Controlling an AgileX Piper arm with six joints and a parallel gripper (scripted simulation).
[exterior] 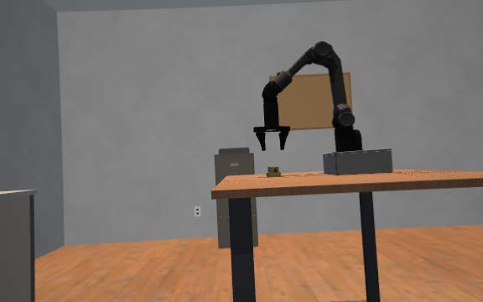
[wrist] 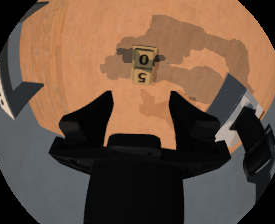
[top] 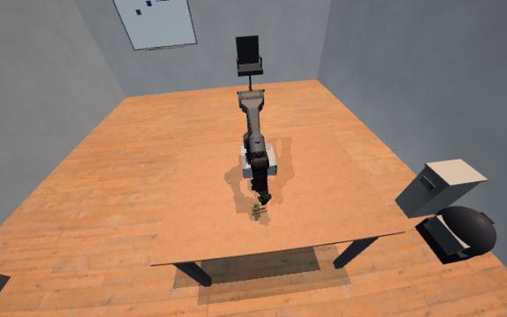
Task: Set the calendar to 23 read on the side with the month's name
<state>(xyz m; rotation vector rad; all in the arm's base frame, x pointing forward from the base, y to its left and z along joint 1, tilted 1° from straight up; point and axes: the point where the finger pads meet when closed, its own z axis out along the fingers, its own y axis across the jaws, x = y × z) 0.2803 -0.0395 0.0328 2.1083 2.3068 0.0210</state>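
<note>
The tan calendar cube is 3 cm to the right of my hand and 8 cm below it. From my hand the other things lie so: tan calendar tray 1 cm to the right, 10 cm below.
</note>
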